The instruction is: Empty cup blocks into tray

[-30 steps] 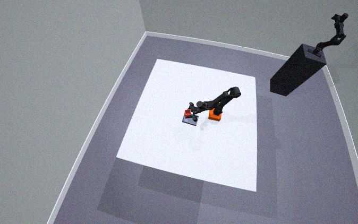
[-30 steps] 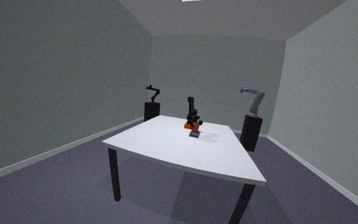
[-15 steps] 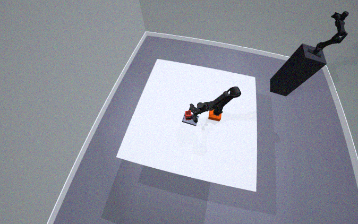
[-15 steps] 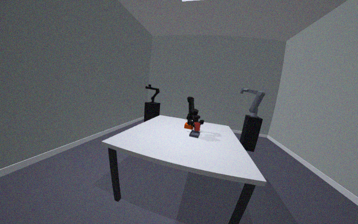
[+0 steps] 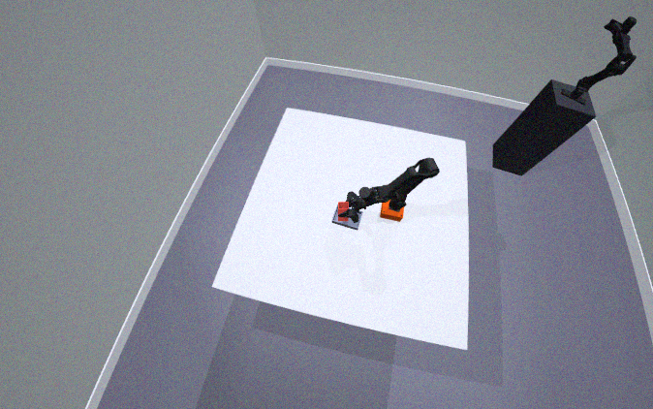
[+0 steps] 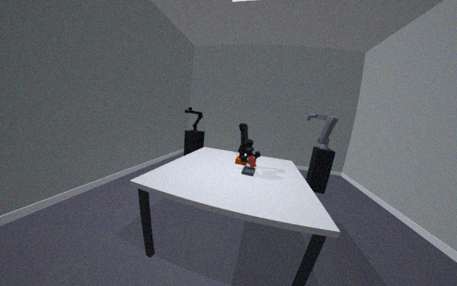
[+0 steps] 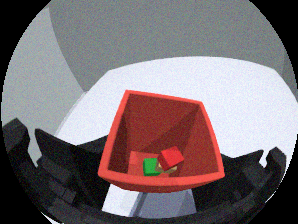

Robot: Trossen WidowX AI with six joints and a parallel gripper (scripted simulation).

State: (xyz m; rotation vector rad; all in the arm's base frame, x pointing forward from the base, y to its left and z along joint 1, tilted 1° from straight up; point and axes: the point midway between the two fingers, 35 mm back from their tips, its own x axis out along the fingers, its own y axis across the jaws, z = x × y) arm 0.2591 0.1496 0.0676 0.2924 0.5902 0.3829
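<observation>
The red block lies 20 mm to the right of my gripper tip and 20 mm behind it. From my gripper tip the other things lie so: red square cup (30 mm behind, 10 mm below).
</observation>
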